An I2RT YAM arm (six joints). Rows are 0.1 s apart.
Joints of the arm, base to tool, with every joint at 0 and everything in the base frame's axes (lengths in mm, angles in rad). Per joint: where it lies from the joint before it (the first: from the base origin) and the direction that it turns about. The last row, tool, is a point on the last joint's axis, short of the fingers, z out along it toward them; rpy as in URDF.
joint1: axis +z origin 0 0 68
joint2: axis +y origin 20 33.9 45.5
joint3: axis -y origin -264 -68.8 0
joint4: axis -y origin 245 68.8 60
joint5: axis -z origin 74 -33.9 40.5
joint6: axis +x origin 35.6 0 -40.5
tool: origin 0 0 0 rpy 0 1.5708 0
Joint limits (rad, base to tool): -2.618..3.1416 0..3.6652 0..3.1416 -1.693..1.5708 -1.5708..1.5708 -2.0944..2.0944
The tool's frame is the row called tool.
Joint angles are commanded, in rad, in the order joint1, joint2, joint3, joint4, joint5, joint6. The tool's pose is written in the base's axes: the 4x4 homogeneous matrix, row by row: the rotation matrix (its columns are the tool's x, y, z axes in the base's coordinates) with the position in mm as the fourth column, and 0 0 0 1 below. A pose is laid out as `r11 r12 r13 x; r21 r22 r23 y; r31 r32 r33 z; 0 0 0 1`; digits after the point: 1 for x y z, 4 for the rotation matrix.
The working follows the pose.
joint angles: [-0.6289 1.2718 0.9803 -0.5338 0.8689 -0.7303]
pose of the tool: -0.9755 0.1986 -0.0950 194.2; 0.1770 0.4503 -0.8752 -174.9; -0.1311 -0.8705 -0.4744 281.6; 0 0 0 1
Where each joint sits with the arm in this pose, in the base's axes (m; each line is computed from the numbers above, not from the rounded line before):
joint1: 0.0000 0.0000 0.0680
joint2: 0.0361 0.0156 0.1135
joint3: -0.0672 0.0058 0.3658
joint4: 0.1769 -0.0868 0.3528
joint5: 0.2217 -0.1612 0.3259
joint6: 0.1942 -0.1749 0.2816
the tool: 0.1942 -0.1749 0.2816

